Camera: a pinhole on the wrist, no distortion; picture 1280 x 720 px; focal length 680.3 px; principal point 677.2 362.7 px. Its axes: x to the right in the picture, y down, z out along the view. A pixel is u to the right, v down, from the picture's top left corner.
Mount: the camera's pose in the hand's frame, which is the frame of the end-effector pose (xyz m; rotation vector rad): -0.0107 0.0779 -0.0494 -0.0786 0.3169 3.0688
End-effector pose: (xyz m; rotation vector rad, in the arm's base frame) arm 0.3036 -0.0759 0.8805 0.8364 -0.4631 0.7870
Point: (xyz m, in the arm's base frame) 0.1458 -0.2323 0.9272
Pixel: 1042 523
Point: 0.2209 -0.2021 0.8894
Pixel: outside the picture
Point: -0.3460 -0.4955 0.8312
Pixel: outside the picture
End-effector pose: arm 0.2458 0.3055 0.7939 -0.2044 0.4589 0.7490
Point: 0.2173 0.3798 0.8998
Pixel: 690 536
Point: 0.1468 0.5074 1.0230
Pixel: 739 212
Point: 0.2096 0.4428 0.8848
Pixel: 535 315
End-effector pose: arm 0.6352 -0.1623 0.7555 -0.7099 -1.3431 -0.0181
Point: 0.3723 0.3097 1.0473
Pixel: 127 399
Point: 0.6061 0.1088 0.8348
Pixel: 94 186
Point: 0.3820 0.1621 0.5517
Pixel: 825 248
